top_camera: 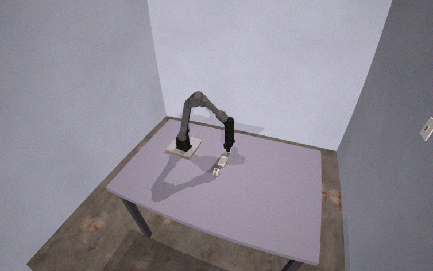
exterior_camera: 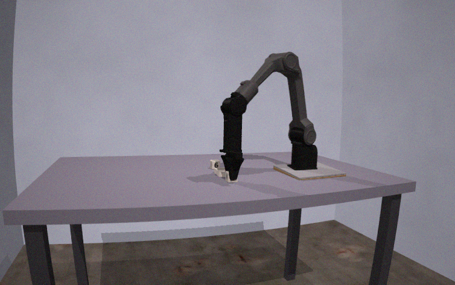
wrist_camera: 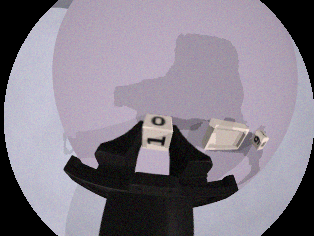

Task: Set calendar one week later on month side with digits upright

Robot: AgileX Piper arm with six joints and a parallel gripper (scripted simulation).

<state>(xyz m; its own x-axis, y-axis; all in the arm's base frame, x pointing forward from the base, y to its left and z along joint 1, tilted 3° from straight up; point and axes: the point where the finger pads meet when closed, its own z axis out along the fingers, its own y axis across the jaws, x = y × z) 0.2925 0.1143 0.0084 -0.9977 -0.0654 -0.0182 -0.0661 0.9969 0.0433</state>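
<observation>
The tray lies 110 mm to the right of my hand, 10 mm below it and 10 mm ahead of it. From my hand the other things lie so: cream cube: 220 mm to the right, 10 mm ahead.
</observation>
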